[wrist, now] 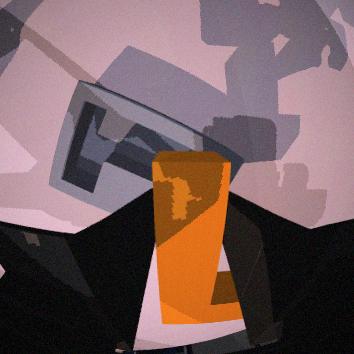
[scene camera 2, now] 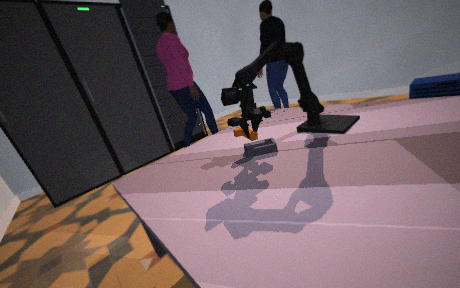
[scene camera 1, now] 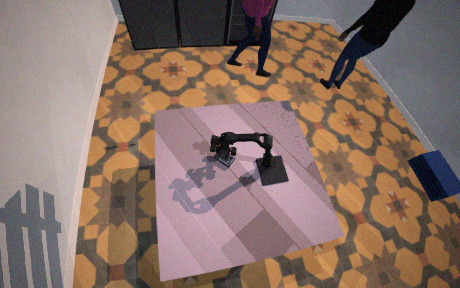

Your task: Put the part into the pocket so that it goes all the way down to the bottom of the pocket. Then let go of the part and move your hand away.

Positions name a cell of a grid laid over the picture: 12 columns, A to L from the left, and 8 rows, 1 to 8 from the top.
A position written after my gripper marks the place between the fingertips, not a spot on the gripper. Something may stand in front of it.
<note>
My gripper (scene camera 2: G4) holds an orange block (wrist: G5), clear of everything else. Also in view: a grey pocket block (wrist: D4).
My gripper also shows in the wrist view (wrist: G5).
</note>
